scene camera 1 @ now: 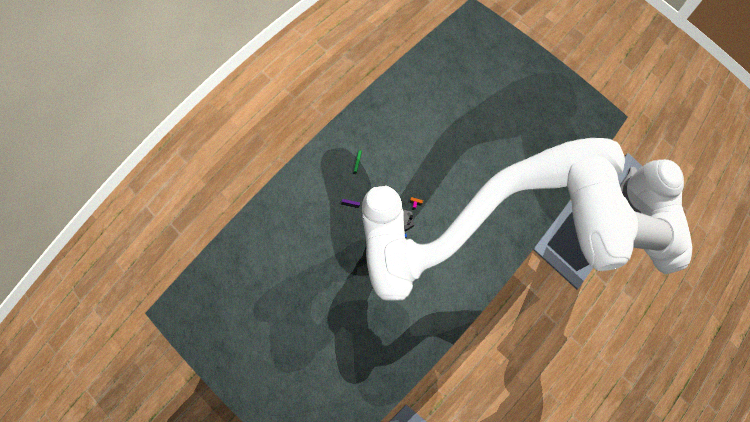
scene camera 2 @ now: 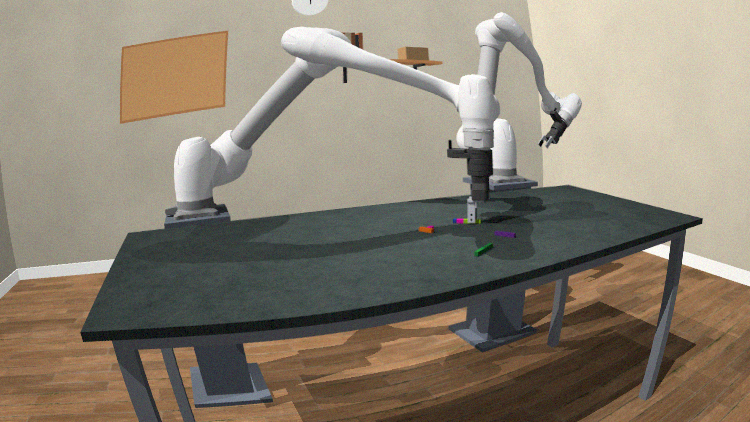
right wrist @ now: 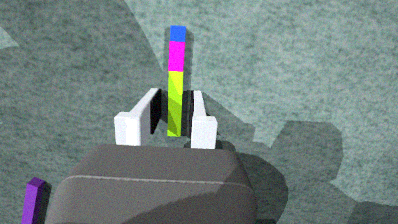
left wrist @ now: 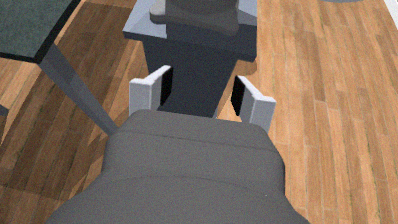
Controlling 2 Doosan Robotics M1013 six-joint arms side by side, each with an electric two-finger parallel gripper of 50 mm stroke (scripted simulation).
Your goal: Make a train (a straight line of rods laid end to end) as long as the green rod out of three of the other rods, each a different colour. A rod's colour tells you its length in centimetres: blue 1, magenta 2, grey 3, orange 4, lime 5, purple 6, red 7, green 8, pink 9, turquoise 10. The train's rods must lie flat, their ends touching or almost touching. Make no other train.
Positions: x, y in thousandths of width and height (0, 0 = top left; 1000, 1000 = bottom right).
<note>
I see my left gripper (left wrist: 509, 377), my right gripper (scene camera 2: 630, 525) and a lime rod (right wrist: 441, 413).
My right gripper also shows in the right wrist view (right wrist: 441, 462). The left wrist view does not show the lime rod: it is out of frame.
</note>
